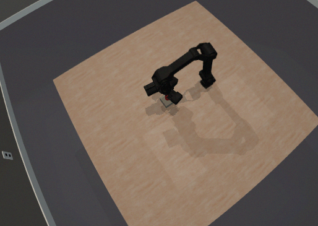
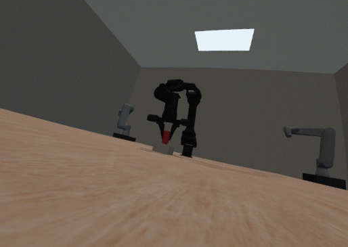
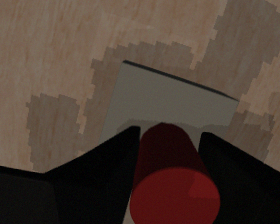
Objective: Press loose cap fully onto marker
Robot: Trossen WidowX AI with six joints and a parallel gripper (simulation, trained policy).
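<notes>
Now: the red cap 1 cm ahead of my gripper tip and 1 cm above it. Also, from my gripper tip: grey holder block 4 cm below, 1 cm ahead.
</notes>
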